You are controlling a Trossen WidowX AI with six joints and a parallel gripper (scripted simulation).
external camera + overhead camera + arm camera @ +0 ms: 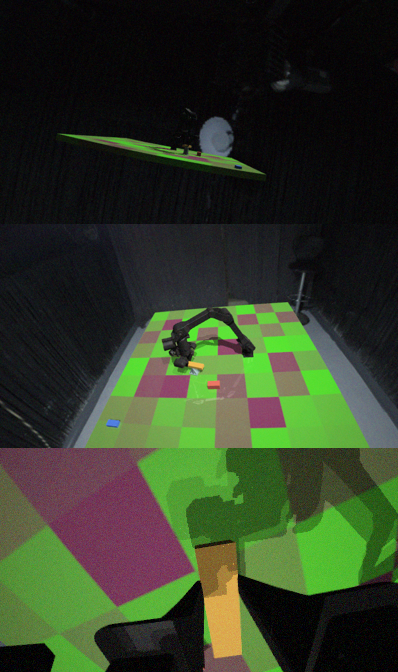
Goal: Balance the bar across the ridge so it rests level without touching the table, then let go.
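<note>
Right now my gripper tip is 30 mm past the orange bar and 10 mm to the right of it. The rest, counted from my gripper tip: blue block 370 mm ahead, 370 mm to the left, 60 mm below; then red block 150 mm behind, 120 mm to the left, 50 mm below.
</note>
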